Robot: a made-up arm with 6 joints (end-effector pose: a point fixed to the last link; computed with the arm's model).
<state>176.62 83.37 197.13 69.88 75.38 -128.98</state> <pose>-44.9 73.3 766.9 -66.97 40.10 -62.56</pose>
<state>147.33 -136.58 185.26 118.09 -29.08 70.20</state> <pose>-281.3 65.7 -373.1 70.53 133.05 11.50</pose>
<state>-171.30 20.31 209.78 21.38 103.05 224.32</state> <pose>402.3 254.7 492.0 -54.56 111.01 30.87</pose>
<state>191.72 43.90 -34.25 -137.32 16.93 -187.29</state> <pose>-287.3 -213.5 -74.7 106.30 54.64 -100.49</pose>
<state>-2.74 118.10 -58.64 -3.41 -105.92 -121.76</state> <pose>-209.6 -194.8 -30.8 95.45 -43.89 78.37</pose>
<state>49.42 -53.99 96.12 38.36 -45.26 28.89</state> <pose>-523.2 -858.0 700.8 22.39 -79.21 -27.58</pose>
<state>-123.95 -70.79 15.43 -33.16 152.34 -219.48</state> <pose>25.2 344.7 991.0 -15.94 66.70 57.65</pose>
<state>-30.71 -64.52 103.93 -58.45 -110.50 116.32</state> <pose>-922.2 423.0 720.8 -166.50 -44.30 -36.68</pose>
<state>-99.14 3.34 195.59 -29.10 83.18 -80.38</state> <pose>-81.1 623.3 662.4 -89.70 5.32 152.90</pose>
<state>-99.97 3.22 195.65 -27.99 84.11 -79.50</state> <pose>-73.9 624.9 657.1 -91.26 5.81 152.97</pose>
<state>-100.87 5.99 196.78 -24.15 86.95 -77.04</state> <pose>-74.7 603.0 661.1 96.00 -3.68 -150.84</pose>
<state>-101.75 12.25 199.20 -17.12 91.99 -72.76</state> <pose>-85.0 553.3 671.6 101.07 0.42 -141.22</pose>
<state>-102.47 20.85 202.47 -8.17 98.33 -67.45</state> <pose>-100.2 486.5 678.2 106.78 3.62 -129.15</pose>
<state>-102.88 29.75 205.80 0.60 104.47 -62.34</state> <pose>-114.2 420.2 675.7 111.69 4.59 -117.95</pose>
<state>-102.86 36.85 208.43 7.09 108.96 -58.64</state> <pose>-124.3 369.7 668.5 115.07 4.33 -110.22</pose>
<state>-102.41 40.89 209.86 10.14 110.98 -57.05</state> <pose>-131.6 341.1 664.9 116.96 4.62 -106.68</pose>
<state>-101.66 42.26 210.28 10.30 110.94 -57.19</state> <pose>-137.9 329.6 667.0 117.70 6.01 -106.23</pose>
